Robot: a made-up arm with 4 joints. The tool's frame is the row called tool. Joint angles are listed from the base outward. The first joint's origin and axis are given. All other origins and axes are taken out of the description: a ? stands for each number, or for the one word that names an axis. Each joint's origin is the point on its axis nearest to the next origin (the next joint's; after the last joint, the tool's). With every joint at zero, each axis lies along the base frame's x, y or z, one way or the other. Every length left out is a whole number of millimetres.
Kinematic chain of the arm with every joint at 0, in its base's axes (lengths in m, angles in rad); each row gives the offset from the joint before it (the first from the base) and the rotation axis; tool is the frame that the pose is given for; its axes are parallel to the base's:
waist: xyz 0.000 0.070 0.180 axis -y
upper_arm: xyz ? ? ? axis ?
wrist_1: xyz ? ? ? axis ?
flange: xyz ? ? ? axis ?
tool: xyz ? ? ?
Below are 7 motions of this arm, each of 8 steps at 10 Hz.
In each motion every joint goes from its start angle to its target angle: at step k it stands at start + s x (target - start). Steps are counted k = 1, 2, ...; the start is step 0. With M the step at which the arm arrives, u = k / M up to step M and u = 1 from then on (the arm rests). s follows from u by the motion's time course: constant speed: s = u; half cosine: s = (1 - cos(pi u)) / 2; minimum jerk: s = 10 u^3 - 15 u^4 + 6 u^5.
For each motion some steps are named. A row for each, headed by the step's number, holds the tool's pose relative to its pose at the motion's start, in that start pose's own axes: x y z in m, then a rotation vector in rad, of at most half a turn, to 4 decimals.
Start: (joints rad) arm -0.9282 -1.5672 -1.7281 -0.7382
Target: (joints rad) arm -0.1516 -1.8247 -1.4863 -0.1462
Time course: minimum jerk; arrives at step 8
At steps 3, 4, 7, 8:
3: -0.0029 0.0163 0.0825 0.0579 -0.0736 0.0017
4: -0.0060 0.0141 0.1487 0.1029 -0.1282 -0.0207
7: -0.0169 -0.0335 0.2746 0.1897 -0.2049 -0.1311
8: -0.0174 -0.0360 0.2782 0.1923 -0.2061 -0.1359

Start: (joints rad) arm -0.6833 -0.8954 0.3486 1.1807
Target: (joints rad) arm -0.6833 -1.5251 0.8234 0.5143
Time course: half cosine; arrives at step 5
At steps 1, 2, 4, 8:
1: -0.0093 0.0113 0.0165 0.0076 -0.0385 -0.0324
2: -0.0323 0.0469 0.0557 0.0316 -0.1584 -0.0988
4: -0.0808 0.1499 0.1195 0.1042 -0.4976 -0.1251
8: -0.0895 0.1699 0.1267 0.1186 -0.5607 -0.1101

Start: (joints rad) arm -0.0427 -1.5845 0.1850 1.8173
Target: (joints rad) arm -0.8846 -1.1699 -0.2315 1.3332
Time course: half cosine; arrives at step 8
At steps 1, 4, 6, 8:
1: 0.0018 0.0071 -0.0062 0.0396 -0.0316 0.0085
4: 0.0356 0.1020 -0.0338 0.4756 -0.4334 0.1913
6: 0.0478 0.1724 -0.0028 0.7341 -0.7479 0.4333
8: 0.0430 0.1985 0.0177 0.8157 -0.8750 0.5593

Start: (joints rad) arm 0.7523 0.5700 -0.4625 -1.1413
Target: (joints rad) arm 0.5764 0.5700 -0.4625 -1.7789
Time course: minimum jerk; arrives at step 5
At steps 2, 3, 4, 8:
2: 0.0100 0.0356 0.0006 0.2158 -0.0104 -0.0533
3: 0.0263 0.0749 0.0124 0.4636 -0.0357 -0.1120
4: 0.0406 0.0999 0.0276 0.6393 -0.0624 -0.1512
8: 0.0440 0.1050 0.0317 0.6784 -0.0694 -0.1596

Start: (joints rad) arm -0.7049 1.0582 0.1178 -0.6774
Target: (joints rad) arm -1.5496 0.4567 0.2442 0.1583
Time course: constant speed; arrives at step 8
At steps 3, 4, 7, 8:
3: 0.0139 -0.0800 -0.0257 -0.5691 0.0096 -0.2655
4: 0.0109 -0.1024 -0.0248 -0.7558 0.0492 -0.3516
7: -0.0078 -0.1422 -0.0050 -1.2910 0.2794 -0.5771
8: -0.0129 -0.1457 0.0041 -1.4567 0.3934 -0.6343

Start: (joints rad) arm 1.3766 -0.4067 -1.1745 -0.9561
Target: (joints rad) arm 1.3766 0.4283 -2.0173 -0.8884
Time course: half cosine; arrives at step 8
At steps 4, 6, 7, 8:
4: -0.0743 -0.0082 -0.0315 0.0447 0.5787 -0.0910
6: -0.1536 -0.0242 -0.0467 -0.0262 0.9947 -0.1141
7: -0.1814 -0.0319 -0.0475 -0.0656 1.1198 -0.1136
8: -0.1915 -0.0350 -0.0473 -0.0814 1.1632 -0.1126

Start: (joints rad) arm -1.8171 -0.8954 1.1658 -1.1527
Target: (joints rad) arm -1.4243 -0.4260 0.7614 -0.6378
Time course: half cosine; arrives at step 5
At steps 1, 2, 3, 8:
1: 0.0182 -0.0202 0.0023 -0.0569 -0.0414 -0.0357
2: 0.0588 -0.0714 0.0185 -0.1912 -0.1432 -0.1323
3: 0.0932 -0.1290 0.0540 -0.3268 -0.2540 -0.2553
8: 0.1106 -0.1846 0.1045 -0.4387 -0.3551 -0.3907

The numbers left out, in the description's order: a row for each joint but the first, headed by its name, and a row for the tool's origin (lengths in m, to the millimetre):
upper_arm: xyz -0.090 0.000 -0.140, axis +x
wrist_1: xyz 0.000 0.150 0.020, axis -y
flange: xyz 0.140 0.000 0.270, axis -x
tool: xyz 0.000 -0.030 -0.190

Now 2 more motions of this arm.
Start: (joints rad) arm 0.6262 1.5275 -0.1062 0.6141
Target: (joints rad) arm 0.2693 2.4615 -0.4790 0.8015
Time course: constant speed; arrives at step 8
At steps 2, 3, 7, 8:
2: -0.0016 -0.0286 -0.0326 0.1975 0.1005 0.0090
3: -0.0044 -0.0390 -0.0510 0.2977 0.1381 0.0170
7: -0.0242 -0.0518 -0.1264 0.6985 0.1916 0.0653
8: -0.0298 -0.0482 -0.1434 0.7956 0.1787 0.0795

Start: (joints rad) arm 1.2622 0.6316 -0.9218 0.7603
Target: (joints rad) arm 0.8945 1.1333 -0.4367 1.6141
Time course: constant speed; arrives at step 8
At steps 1, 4, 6, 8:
1: -0.0097 -0.0236 0.0008 -0.0453 -0.0393 0.0036
4: -0.0433 -0.0990 -0.0075 -0.1612 -0.1354 -0.0370
6: -0.0722 -0.1501 -0.0245 -0.2256 -0.1690 -0.1004
8: -0.1087 -0.1981 -0.0517 -0.2832 -0.1684 -0.1837

